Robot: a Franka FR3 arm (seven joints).
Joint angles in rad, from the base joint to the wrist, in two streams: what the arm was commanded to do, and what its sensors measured. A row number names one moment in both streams.
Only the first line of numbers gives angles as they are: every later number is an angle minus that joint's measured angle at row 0.
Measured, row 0:
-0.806 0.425 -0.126 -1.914 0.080 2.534 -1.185
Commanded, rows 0 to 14:
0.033 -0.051 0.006 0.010 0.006 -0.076 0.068
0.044 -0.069 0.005 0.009 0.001 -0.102 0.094
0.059 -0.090 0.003 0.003 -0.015 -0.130 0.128
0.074 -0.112 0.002 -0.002 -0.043 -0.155 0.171
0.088 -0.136 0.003 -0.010 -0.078 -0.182 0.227
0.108 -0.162 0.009 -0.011 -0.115 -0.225 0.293
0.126 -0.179 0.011 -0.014 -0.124 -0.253 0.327
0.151 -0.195 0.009 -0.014 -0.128 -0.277 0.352
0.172 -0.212 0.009 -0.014 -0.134 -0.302 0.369
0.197 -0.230 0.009 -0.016 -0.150 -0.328 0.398
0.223 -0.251 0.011 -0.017 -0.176 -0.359 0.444
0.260 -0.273 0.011 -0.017 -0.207 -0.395 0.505
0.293 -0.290 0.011 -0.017 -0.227 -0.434 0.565
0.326 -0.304 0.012 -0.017 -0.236 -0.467 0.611
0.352 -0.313 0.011 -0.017 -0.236 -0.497 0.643
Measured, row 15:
0.272 -0.250 0.017 0.012 -0.197 -0.414 0.522
